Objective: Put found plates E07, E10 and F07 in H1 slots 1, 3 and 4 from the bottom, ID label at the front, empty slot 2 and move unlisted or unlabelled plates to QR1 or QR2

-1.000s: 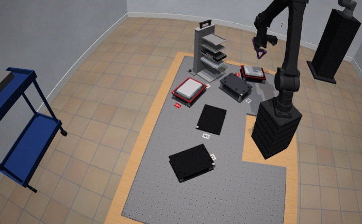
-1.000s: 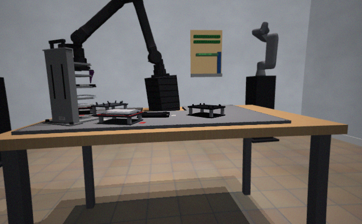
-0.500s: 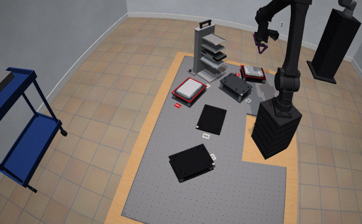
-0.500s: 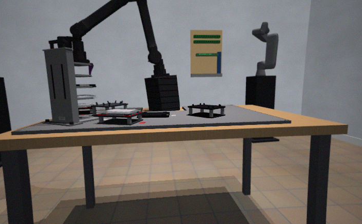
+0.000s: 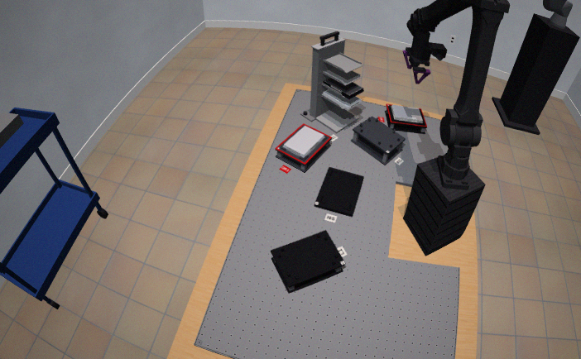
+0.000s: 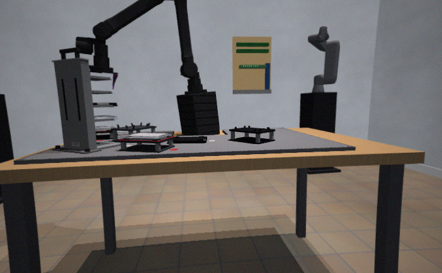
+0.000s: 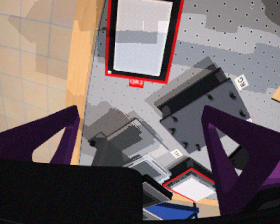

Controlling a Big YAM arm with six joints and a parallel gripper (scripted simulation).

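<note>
Right now the dark plate is 26 cm ahead of my hand, 9 cm below it and 4 cm to the left of it. The rest, counted from my hand: RG label (25 cm below, 22 cm to the left, 3 cm ahead); then QR2 label (25 cm below, 9 cm ahead, 1 cm to the right); then regrip nest (20 cm below, 15 cm to the left, 11 cm ahead).
</note>
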